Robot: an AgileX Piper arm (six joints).
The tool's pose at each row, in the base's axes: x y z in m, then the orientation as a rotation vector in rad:
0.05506 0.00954 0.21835 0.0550 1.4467 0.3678
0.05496 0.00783 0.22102 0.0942 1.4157 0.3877
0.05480 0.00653 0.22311 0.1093 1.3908 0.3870
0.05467 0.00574 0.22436 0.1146 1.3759 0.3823
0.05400 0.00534 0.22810 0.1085 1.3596 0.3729
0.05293 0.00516 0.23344 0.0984 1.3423 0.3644
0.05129 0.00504 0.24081 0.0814 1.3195 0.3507
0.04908 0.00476 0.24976 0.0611 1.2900 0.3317
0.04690 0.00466 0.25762 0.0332 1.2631 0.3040
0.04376 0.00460 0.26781 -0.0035 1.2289 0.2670
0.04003 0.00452 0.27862 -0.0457 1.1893 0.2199
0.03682 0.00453 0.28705 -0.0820 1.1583 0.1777
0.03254 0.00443 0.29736 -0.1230 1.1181 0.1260
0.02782 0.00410 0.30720 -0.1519 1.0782 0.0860
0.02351 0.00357 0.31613 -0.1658 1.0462 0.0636
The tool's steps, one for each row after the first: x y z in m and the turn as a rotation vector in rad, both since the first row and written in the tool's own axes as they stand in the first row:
-0.00304 -0.00091 -0.00006 0.0093 -0.0336 0.0357
-0.00541 -0.00156 -0.00017 0.0158 -0.0600 0.0431
-0.00684 -0.00196 -0.00028 0.0198 -0.0758 0.0424
-0.01059 -0.00123 -0.00051 0.0187 -0.0920 0.0314
-0.01583 0.00020 -0.00087 0.0141 -0.1085 0.0185
-0.02305 0.00233 -0.00151 0.0071 -0.1300 -0.0026
-0.03187 0.00483 -0.00253 0.0000 -0.1580 -0.0298
-0.03959 0.00722 -0.00362 -0.0067 -0.1831 -0.0678
-0.04961 0.01045 -0.00534 -0.0149 -0.2144 -0.1185
-0.06027 0.01394 -0.00755 -0.0218 -0.2504 -0.1804
-0.06859 0.01680 -0.00955 -0.0261 -0.2778 -0.2350
-0.07882 0.02026 -0.01237 -0.0293 -0.3133 -0.3003
-0.08870 0.02348 -0.01572 -0.0314 -0.3494 -0.3501
-0.09773 0.02619 -0.01883 -0.0326 -0.3793 -0.3775

